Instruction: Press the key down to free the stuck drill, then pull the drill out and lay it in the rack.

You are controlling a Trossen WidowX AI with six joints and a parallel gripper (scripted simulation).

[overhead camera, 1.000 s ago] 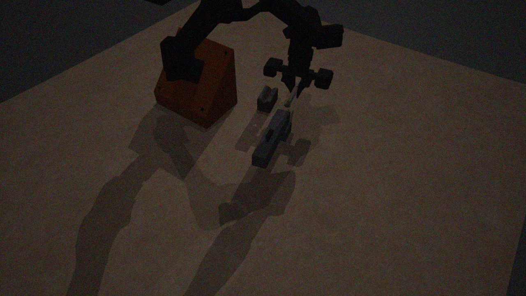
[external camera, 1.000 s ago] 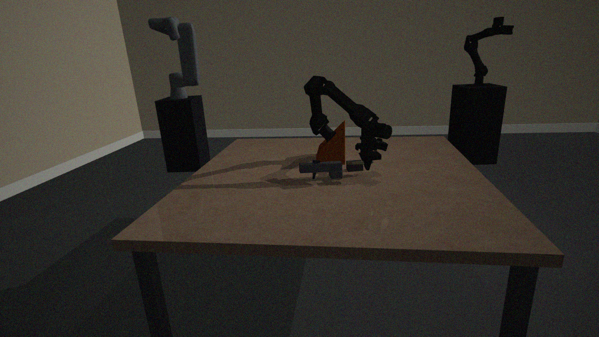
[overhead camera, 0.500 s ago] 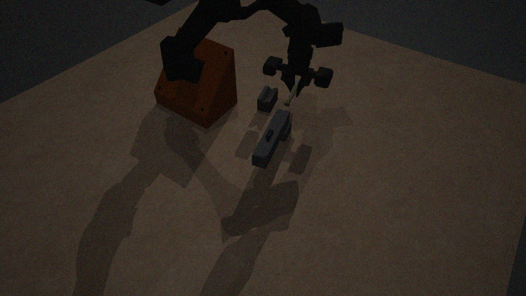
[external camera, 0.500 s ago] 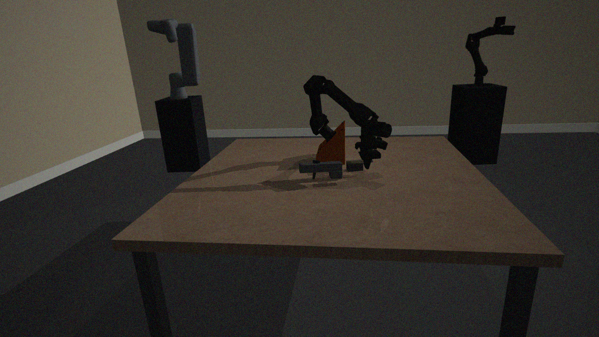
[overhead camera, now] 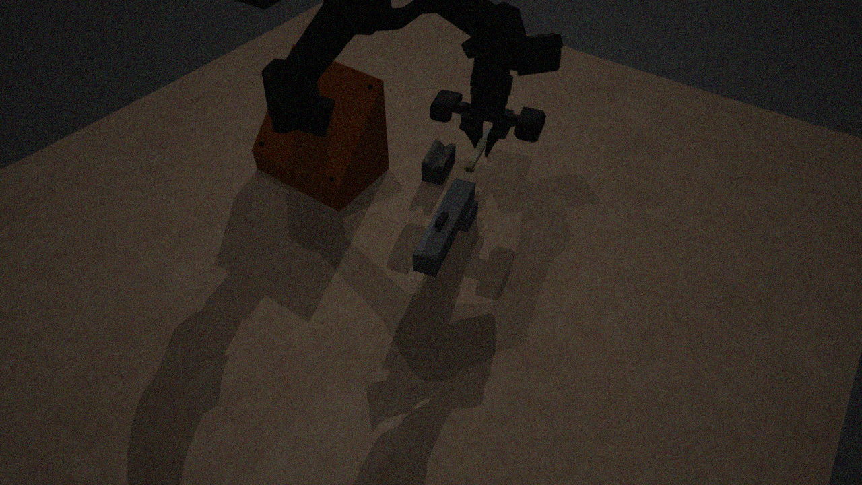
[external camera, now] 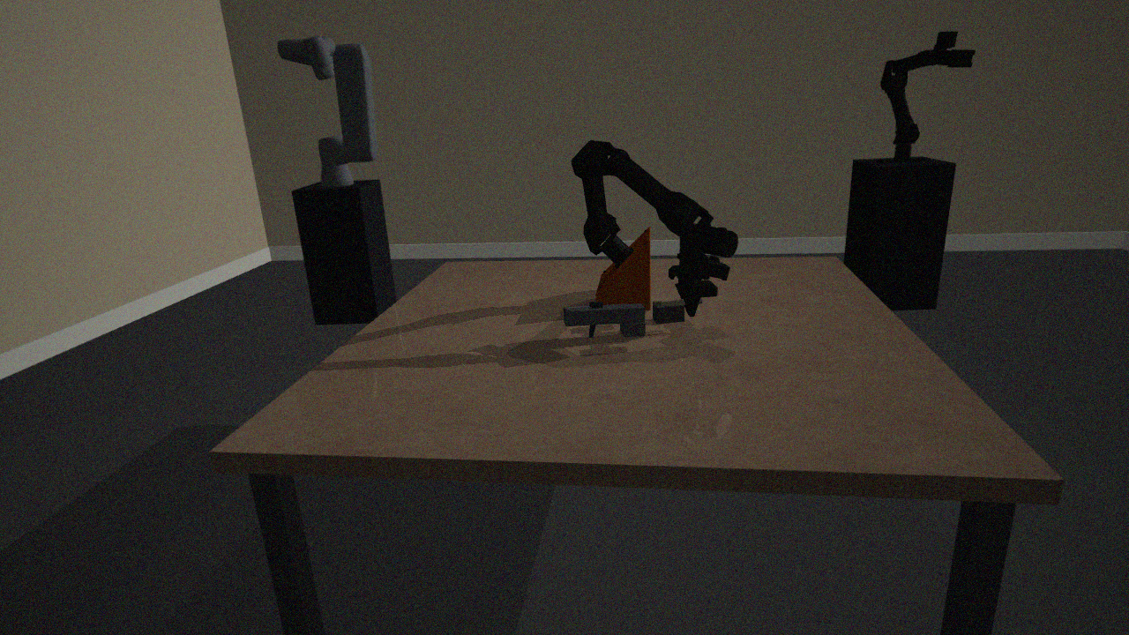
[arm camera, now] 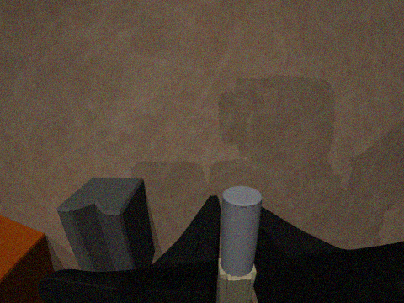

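Now: the drill 10 mm ahead of my gripper tip, 40 mm to the right of it and 40 mm above it. The rest, counted from my gripper tip: dark key (40 mm ahead, 220 mm to the right, 20 mm above); rack (70 mm behind, 50 mm to the right, 10 mm below); grey-blue block (30 mm ahead, 200 mm to the right, 10 mm above).
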